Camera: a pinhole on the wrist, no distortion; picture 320 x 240 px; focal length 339.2 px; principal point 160.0 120.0 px. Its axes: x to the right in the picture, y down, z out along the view. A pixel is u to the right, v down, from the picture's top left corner.
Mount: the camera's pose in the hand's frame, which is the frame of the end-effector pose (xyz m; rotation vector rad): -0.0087 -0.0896 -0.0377 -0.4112 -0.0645 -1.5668
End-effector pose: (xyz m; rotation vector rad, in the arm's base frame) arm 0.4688 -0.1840 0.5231 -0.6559 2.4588 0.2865
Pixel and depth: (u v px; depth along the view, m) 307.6 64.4 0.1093
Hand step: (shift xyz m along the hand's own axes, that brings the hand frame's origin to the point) -0.0016 -0.1020 0.0820
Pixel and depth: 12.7 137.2 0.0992
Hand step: 0.0171 -0.0196 0.0408
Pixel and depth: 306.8 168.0 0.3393
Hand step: 0.1146 -0.1325 0.3115
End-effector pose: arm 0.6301 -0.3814 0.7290 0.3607 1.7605 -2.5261
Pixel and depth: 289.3 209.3 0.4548
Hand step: 0.2102 -0.1273 0.4116
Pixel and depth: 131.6 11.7 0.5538
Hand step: -0.0615 0.1259 0.5016
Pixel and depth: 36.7 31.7 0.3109
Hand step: -0.0219 0.1135 0.2353
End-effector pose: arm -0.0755 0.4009 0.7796 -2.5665 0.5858 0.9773
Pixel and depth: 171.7 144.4 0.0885
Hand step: 0.0168 -0.0668 0.0442
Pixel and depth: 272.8 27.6 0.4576
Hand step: -0.0281 -0.0944 0.4600
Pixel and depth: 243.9 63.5 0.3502
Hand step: 0.0121 -0.0666 0.3264
